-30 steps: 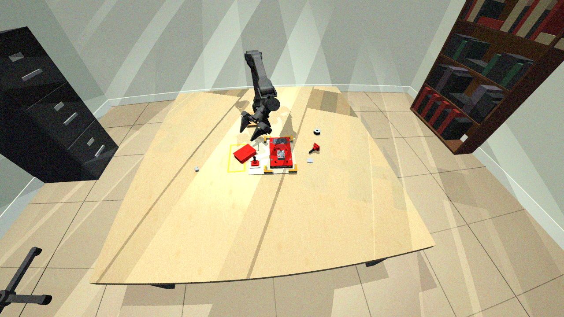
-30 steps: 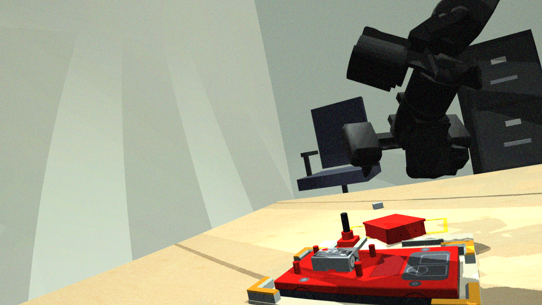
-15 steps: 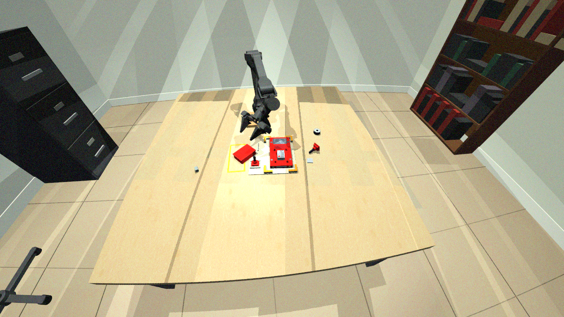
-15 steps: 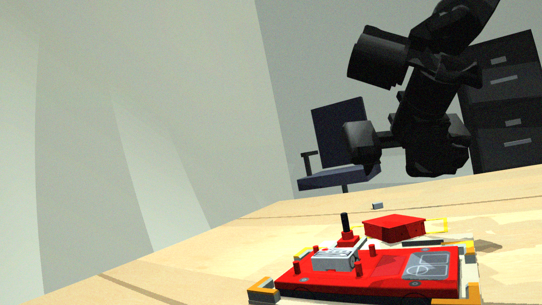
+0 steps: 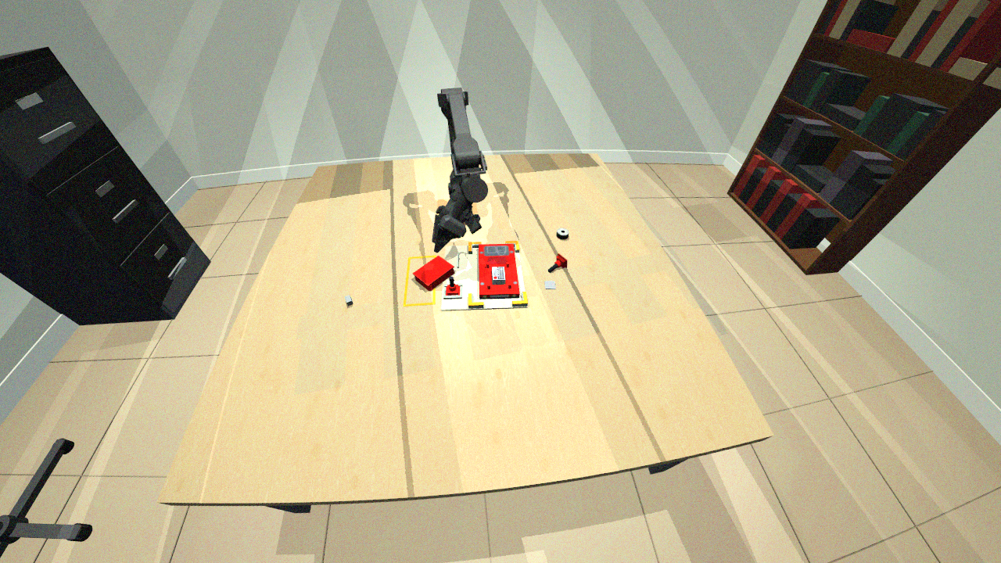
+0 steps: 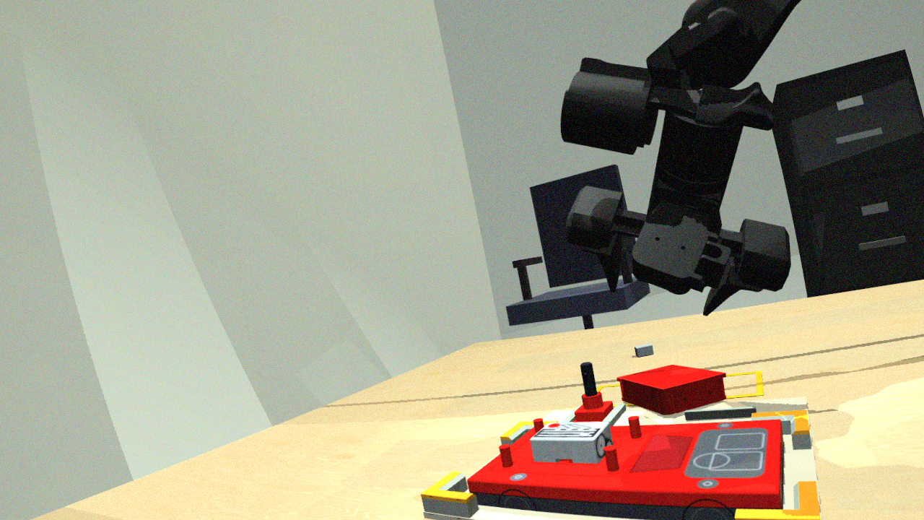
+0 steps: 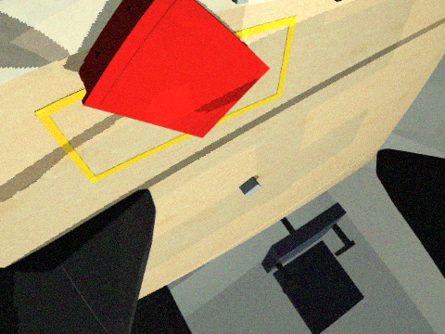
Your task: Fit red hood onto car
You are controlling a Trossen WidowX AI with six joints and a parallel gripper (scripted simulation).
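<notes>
Now: the red hood 90 mm below my gripper tip, 10 mm to the right of it and 10 mm ahead of it. The rest, counted from my gripper tip: grey engine block 170 mm to the left, 80 mm below, 50 mm ahead; wheel 400 mm to the left, 140 mm behind, 100 mm below.
</notes>
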